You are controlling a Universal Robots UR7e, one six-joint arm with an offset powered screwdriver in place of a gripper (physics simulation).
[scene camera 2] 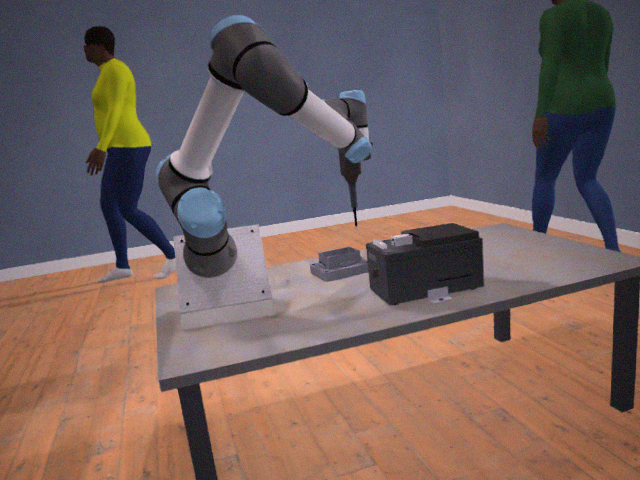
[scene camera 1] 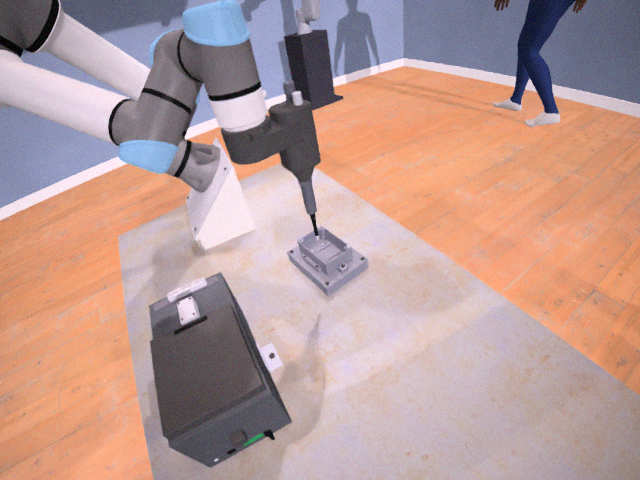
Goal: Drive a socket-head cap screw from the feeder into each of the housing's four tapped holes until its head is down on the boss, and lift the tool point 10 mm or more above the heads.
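Observation:
The grey open-topped housing sits on a flat grey base plate on the table. My screwdriver points down, nearly upright. In scene camera 2 its tip hangs clearly above the housing's height; in scene camera 1 it overlaps the housing's rear wall. A small pale spot shows at the tip in scene camera 1, but I cannot tell whether it is a screw. The screw feeder is a dark box with a pale block on its top. The tapped holes and any heads are too small to make out.
The arm's white mounting plate stands at one end of the table. A pale bracket sticks out beside the feeder. A dark pedestal and people stand on the floor beyond the table.

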